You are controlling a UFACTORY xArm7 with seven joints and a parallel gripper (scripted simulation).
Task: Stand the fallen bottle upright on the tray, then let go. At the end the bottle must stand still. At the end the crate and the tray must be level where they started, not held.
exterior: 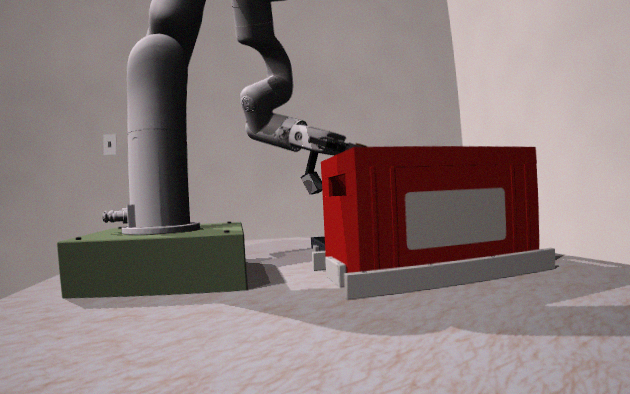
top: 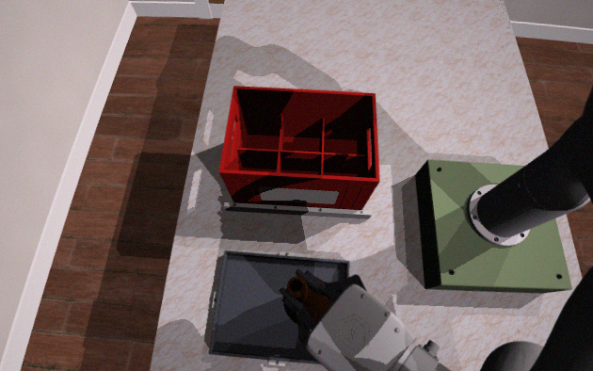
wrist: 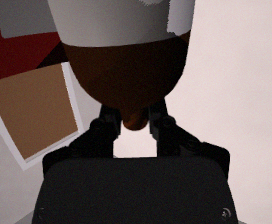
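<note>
The brown bottle is 50 mm below my hand, 10 mm to the left of it and 10 mm behind it. From my hand the other things lie so: red crate (280 mm to the right, 130 mm below, 40 mm behind); then dark grey tray (200 mm below, 30 mm ahead, 10 mm to the left).
</note>
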